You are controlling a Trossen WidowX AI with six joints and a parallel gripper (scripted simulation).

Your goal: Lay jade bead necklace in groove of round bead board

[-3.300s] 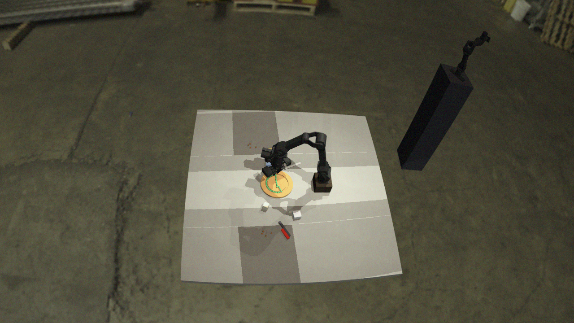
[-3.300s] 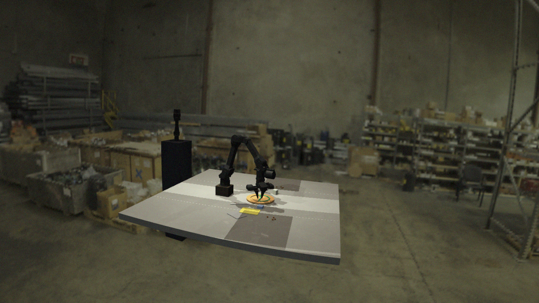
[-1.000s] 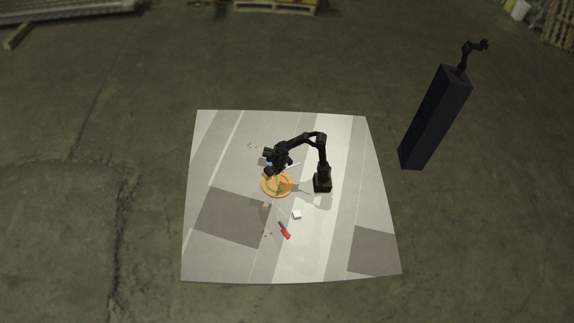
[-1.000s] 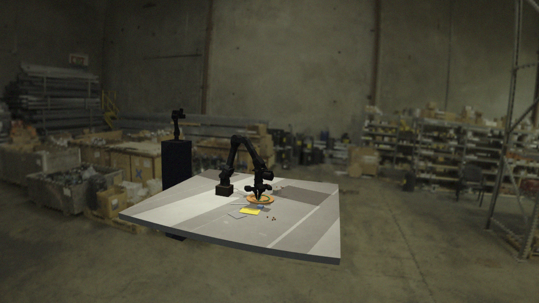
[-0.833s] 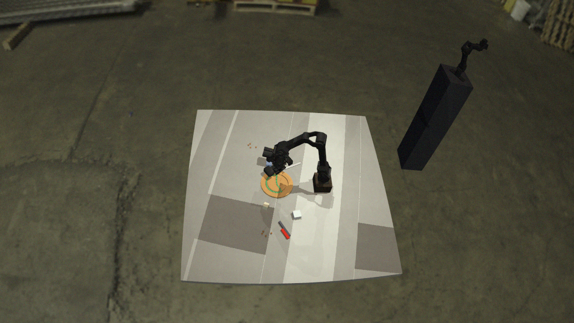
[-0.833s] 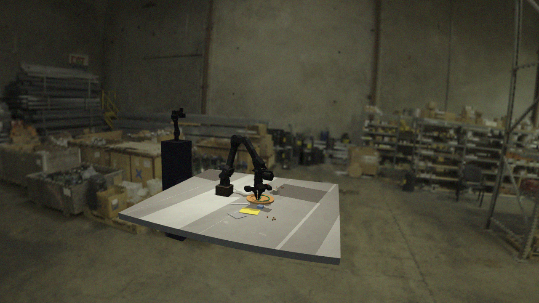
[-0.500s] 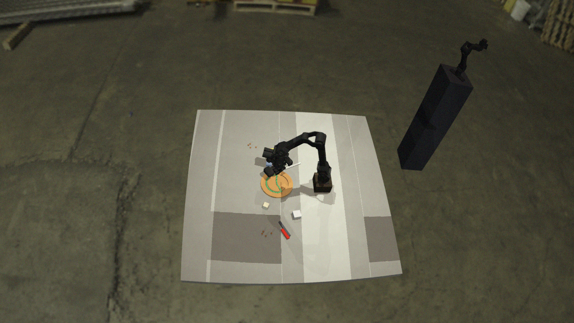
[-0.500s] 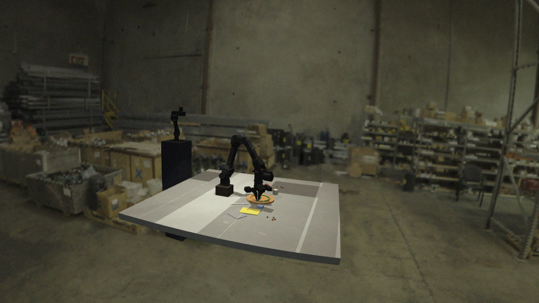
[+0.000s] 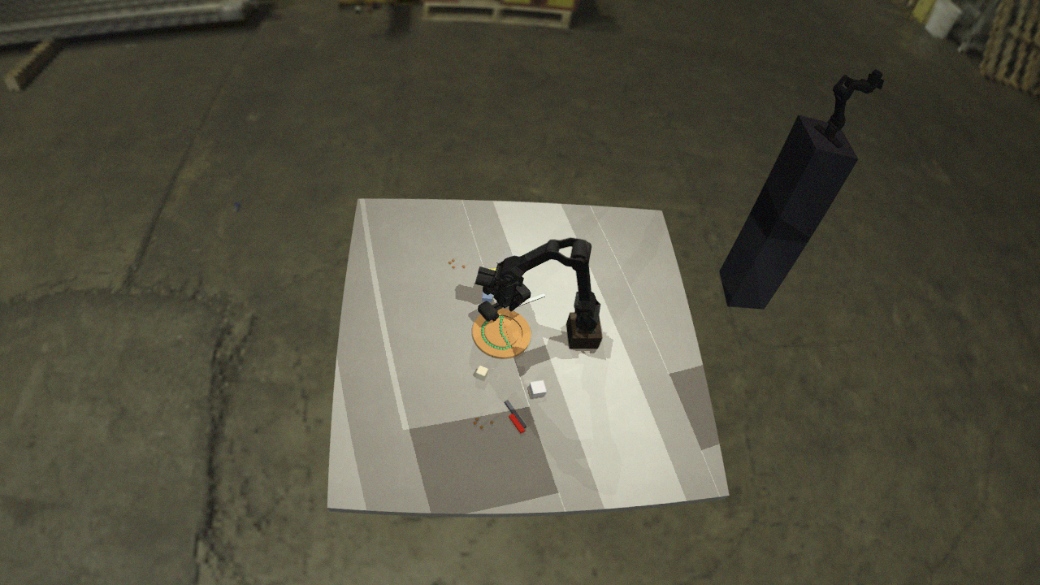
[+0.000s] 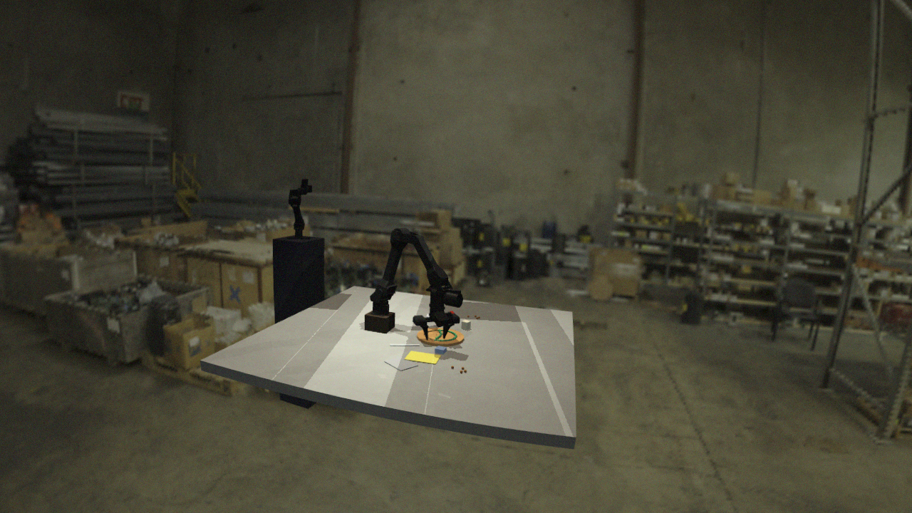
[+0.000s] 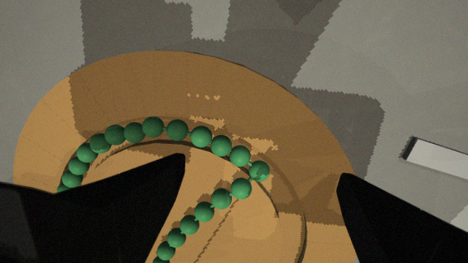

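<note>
My gripper tip is now 5 cm short of the blue block, 9 cm to the left of it and 1 cm above it. From my gripper tip the other things lie so: yellow pad (1 cm ahead, 17 cm to the right, 1 cm below); then white strip (10 cm behind, 9 cm to the right, 2 cm below); then cream cube (6 cm ahead, 24 cm to the left).
</note>
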